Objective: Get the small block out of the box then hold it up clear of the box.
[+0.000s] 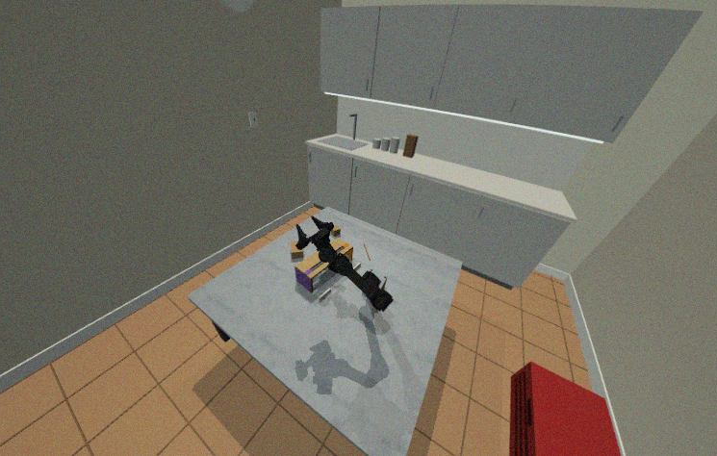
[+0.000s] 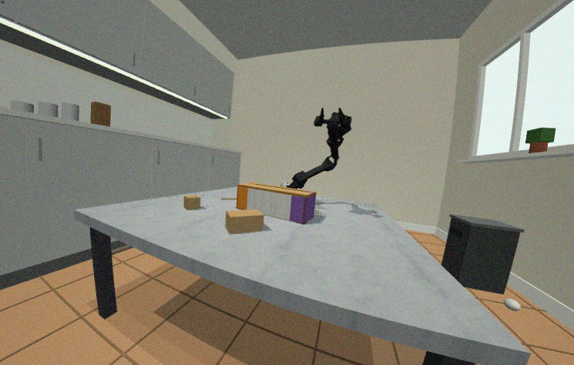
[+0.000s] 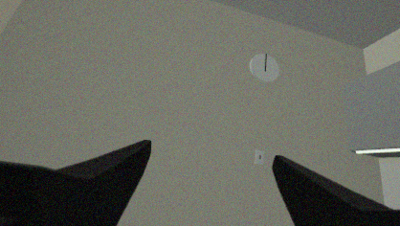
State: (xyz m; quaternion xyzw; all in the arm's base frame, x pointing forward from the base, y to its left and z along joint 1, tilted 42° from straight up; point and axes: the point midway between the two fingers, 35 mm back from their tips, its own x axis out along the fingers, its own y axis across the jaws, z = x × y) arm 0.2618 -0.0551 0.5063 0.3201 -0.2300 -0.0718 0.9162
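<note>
My gripper tip is now 60 mm short of the tan block, 190 mm to the left of it and 460 mm above it. Round my gripper tip: box: 50 mm ahead, 220 mm to the right, 480 mm below; thin wooden stick: 10 mm ahead, 560 mm to the right, 540 mm below.
</note>
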